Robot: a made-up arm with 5 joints.
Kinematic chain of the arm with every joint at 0, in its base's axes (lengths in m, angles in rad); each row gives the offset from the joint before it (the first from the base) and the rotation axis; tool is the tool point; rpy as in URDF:
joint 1: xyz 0 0 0.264 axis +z
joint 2: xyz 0 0 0 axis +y
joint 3: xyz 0.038 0 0.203 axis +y
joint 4: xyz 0.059 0 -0.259 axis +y
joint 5: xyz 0.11 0 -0.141 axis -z
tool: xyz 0 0 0 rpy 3.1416 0 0
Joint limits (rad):
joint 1: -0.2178..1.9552
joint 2: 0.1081..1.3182
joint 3: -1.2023..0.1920
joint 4: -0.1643..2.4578
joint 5: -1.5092..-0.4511
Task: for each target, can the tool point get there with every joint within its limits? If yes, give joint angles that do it. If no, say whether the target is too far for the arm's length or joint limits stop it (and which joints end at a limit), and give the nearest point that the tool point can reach.
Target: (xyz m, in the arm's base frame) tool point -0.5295 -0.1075 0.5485
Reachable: no: joint limits stop it (at a limit: joint 2, joint 3) | nearest point -0.1913 -0.0388 0.3061 | short by 0.422 m
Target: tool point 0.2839 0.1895 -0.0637
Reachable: yes | joints 0.5886 0.9721 -0.9632 0.0900 -1.3442
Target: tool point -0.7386 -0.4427 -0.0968
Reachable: no: too far | nearest point -0.1830 -0.1097 0.1307 | short by 0.687 m
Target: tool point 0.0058 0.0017 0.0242
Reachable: yes | joints 0.2801 0.2611 -0.0212 0.8790 -1.2298
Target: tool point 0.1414 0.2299 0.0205
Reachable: yes | joints 1.0193 0.4256 -0.6750 0.7412 -0.8839
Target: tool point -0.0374 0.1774 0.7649
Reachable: no: joint limits stop it (at a limit: joint 1, joint 2, joint 3) | nearest point -0.0558 0.0123 0.3820 | short by 0.417 m
